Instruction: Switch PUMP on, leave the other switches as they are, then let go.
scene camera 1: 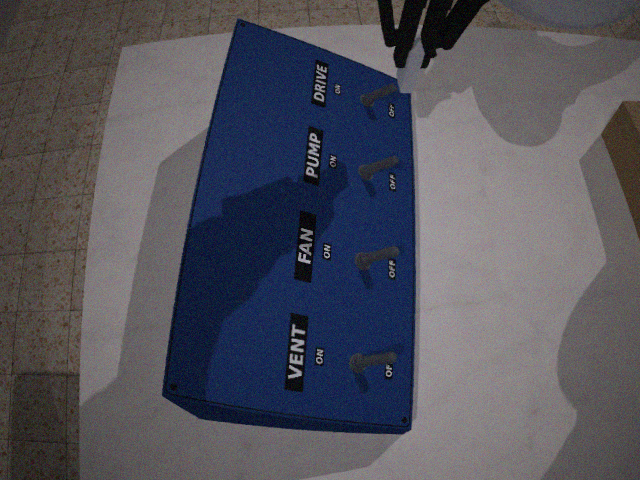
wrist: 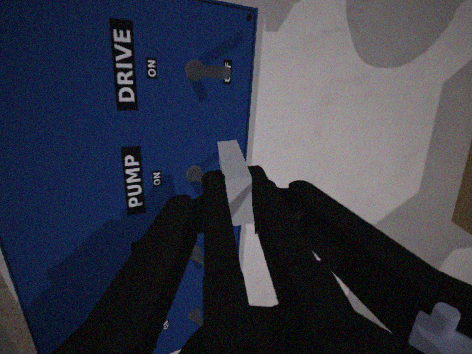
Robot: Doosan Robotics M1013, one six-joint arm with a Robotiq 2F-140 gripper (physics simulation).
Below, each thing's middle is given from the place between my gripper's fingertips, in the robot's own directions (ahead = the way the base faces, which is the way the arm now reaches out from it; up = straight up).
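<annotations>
Blue switch panel (scene camera 1: 274, 305): 110 mm ahead of my hand, 110 mm to the left of it and 120 mm below it.
</annotations>
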